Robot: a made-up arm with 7 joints. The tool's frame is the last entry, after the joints. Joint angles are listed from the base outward. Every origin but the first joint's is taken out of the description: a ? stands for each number. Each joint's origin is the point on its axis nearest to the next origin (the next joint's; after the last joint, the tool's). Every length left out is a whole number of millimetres.
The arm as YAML. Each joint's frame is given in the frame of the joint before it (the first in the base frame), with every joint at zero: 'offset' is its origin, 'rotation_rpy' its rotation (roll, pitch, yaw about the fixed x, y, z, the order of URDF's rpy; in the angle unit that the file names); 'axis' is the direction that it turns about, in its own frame. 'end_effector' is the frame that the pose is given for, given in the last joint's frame.
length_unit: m
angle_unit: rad
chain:
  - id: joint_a
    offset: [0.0, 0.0, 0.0]
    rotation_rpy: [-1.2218, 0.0, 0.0]
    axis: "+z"
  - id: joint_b
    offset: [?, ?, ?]
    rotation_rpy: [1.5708, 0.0, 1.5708]
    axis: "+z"
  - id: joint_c
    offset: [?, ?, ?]
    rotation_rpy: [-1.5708, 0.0, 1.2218]
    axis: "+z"
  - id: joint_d
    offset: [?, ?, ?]
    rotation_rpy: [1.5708, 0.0, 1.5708]
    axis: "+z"
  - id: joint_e
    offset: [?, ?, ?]
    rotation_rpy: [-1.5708, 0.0, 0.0]
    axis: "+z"
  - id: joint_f
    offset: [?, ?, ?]
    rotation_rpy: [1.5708, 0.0, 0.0]
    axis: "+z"
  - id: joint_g
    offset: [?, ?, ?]
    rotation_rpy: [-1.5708, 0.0, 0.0]
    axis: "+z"
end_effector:
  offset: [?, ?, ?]
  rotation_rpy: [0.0, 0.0, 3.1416]
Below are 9 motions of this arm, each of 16 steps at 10 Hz.
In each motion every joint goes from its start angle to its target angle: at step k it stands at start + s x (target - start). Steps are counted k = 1, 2, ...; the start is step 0. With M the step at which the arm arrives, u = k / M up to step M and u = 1 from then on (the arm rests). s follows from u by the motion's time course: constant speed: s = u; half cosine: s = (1 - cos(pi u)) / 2; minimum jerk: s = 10 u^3 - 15 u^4 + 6 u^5.
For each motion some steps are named. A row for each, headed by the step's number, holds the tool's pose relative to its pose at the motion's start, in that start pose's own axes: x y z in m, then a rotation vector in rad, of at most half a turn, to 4 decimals.
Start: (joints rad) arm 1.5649 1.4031 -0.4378 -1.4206 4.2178 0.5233 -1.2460
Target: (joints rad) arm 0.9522 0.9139 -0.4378 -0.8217 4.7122 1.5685 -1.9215
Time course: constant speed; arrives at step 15
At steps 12, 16:
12: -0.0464 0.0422 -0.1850 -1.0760 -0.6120 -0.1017
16: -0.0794 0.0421 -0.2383 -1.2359 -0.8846 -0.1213

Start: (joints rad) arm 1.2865 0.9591 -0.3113 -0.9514 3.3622 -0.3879 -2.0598
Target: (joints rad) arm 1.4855 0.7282 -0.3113 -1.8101 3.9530 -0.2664 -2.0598
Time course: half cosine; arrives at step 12
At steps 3, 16:
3: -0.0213 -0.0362 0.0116 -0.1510 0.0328 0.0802
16: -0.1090 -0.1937 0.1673 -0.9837 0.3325 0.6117

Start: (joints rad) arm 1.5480 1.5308 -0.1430 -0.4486 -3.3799 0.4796 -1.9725
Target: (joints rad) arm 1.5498 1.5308 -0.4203 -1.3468 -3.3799 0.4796 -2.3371
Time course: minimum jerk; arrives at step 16
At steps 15, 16:
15: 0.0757 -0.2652 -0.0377 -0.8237 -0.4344 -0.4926
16: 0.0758 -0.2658 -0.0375 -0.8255 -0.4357 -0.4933

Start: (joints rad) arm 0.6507 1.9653 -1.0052 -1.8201 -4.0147 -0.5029 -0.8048
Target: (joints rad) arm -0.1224 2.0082 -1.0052 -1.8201 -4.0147 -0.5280 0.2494
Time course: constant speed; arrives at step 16
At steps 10, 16:
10: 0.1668 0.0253 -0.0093 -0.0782 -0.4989 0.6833
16: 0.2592 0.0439 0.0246 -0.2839 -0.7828 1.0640

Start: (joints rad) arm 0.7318 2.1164 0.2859 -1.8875 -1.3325 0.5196 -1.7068
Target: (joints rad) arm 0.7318 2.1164 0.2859 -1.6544 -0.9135 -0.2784 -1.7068
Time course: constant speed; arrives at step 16
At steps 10, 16:
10: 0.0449 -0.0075 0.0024 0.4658 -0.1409 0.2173
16: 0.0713 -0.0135 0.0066 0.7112 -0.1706 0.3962

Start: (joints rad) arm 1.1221 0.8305 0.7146 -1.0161 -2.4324 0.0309 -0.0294
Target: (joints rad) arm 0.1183 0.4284 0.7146 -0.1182 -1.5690 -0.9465 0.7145
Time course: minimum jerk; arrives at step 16
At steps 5, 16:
5: 0.0514 0.0673 -0.0185 -0.0280 -0.2586 0.4670
16: 0.0792 0.5719 0.0248 0.1744 -1.8859 2.0831

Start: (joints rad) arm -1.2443 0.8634 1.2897 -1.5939 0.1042 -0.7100 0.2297
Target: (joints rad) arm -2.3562 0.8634 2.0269 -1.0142 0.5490 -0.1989 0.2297
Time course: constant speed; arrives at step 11
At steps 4, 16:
4: -0.0461 -0.0004 0.0156 0.7301 0.0847 0.1816
16: -0.1344 -0.1877 0.0268 1.8652 0.1199 1.0790

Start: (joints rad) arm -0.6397 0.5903 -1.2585 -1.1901 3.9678 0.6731 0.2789
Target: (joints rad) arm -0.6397 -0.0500 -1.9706 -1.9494 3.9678 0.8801 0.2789
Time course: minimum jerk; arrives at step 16
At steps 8, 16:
8: 0.0576 0.3176 -0.0724 0.6443 0.1318 0.4829
16: -0.0090 0.5736 0.0001 1.2215 0.2332 1.0464

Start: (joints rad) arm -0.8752 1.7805 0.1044 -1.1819 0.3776 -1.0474 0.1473
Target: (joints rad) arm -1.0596 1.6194 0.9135 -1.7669 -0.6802 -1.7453 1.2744
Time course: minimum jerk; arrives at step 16
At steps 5, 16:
5: 0.0272 0.0252 -0.0380 -0.1029 -0.2525 0.0450
16: 0.2415 0.1488 -0.0700 -0.9364 -0.3556 -0.1843

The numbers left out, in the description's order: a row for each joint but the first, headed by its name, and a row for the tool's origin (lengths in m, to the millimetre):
joint_b: 0.0 0.0 0.0
joint_c: 0.413 -0.15 0.0
joint_d: 0.0 -0.049 0.0
joint_e: 0.038 -0.311 0.0
joint_f: 0.0 0.0 0.0
joint_g: 0.0 0.0 0.0
tool: 0.0 0.0 0.0

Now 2 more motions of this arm.
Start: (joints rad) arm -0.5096 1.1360 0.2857 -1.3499 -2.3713 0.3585 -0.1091
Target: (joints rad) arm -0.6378 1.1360 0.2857 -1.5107 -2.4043 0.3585 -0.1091
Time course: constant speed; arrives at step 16
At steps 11, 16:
11: -0.0454 0.0284 -0.0437 0.0498 0.1703 0.0308
16: -0.0682 0.0403 -0.0607 0.0710 0.2489 0.0422

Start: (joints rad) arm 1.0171 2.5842 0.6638 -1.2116 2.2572 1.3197 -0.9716
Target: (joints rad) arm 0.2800 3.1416 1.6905 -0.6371 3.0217 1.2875 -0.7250
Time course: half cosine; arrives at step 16
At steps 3, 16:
3: 0.0380 -0.0139 0.0702 0.0784 -0.1416 -0.0242
16: 0.1120 -0.5699 0.5812 -0.0036 -1.4427 -0.9313

